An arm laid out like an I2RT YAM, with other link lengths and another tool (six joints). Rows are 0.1 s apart.
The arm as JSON. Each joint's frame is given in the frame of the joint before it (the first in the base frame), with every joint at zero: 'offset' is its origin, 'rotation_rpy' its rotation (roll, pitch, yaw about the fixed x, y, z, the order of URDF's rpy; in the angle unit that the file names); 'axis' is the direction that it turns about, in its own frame. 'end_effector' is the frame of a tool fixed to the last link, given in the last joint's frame.
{
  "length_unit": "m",
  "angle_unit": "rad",
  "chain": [
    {
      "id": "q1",
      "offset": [
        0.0,
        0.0,
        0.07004
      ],
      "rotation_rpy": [
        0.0,
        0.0,
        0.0
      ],
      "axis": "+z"
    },
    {
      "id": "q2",
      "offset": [
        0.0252,
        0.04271,
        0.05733
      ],
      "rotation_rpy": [
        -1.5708,
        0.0,
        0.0
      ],
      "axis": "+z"
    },
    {
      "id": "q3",
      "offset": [
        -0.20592,
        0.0,
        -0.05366
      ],
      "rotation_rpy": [
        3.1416,
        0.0,
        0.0
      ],
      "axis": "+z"
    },
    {
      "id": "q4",
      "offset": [
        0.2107,
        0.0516,
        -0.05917
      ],
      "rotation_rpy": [
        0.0,
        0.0,
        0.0
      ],
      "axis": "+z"
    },
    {
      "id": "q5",
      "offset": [
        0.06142,
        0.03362,
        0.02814
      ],
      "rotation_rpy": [
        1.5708,
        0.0,
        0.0
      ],
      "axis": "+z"
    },
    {
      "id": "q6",
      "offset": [
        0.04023,
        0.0,
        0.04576
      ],
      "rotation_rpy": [
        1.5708,
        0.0,
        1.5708
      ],
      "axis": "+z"
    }
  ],
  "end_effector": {
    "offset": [
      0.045,
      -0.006,
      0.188
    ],
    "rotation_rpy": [
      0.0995,
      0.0,
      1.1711
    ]
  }
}
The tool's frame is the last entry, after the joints.
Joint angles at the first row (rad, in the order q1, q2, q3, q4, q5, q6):
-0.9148 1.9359 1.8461 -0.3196 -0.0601 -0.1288
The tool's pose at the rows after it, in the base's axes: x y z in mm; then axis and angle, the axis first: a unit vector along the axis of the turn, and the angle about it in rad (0 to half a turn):
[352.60 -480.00 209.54 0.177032 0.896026 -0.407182 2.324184]
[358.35 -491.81 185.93 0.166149 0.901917 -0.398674 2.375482]
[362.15 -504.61 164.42 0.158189 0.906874 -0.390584 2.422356]
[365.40 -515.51 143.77 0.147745 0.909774 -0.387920 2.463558]
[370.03 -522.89 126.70 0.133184 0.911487 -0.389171 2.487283]
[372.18 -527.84 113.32 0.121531 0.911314 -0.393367 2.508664]
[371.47 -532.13 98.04 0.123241 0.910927 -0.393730 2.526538]
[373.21 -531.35 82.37 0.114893 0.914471 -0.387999 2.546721]
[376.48 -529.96 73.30 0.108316 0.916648 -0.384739 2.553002]
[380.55 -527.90 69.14 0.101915 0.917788 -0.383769 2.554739]
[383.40 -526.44 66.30 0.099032 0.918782 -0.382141 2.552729]
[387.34 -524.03 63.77 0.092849 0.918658 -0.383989 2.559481]
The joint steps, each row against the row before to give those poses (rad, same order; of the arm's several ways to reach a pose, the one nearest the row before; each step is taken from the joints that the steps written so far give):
-0.0052 0.1149 0.1077 -0.0523 0.0022 -0.0198
-0.0004 0.1088 0.1049 -0.0456 0.0120 -0.0311
-0.0046 0.1185 0.1344 -0.0611 0.0097 -0.0268
-0.0021 0.1056 0.1106 -0.0380 0.0137 -0.0306
0.0000 0.0739 0.0589 -0.0004 0.0056 -0.0330
0.0013 0.0441 0.0189 0.0168 0.0115 -0.0281
0.0002 0.0374 0.0055 0.0210 0.0146 -0.0025
0.0036 0.0303 0.0041 0.0036 0.0034 -0.0152
0.0047 0.0179 -0.0003 0.0084 -0.0011 -0.0087
0.0068 0.0093 0.0000 0.0062 0.0004 -0.0071
0.0039 0.0058 -0.0009 0.0050 -0.0027 -0.0012
0.0104 0.0074 0.0015 0.0040 0.0105 -0.0073

